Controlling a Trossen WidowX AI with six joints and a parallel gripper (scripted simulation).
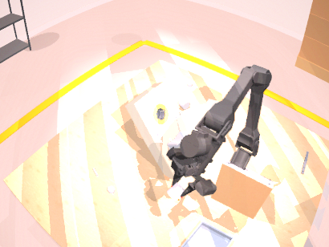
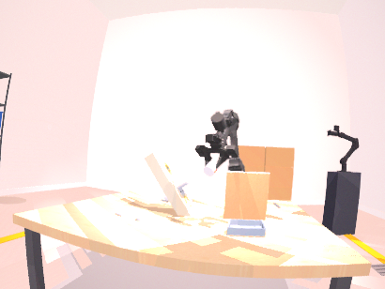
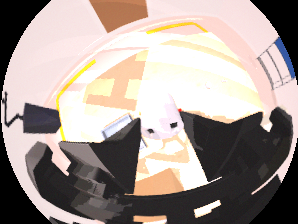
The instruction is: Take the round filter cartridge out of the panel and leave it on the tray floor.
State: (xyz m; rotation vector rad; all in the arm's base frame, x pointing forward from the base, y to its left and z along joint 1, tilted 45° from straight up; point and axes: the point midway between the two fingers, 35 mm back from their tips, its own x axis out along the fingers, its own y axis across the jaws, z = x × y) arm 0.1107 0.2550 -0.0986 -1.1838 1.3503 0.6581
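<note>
My gripper tip is now 250 mm above the grey-blue tray, 170 mm past it and 20 mm to the right of it. Round my gripper tip: service panel 280 mm to the right, 220 mm ahead, 110 mm below; then round filter cartridge right at my gripper tip.
</note>
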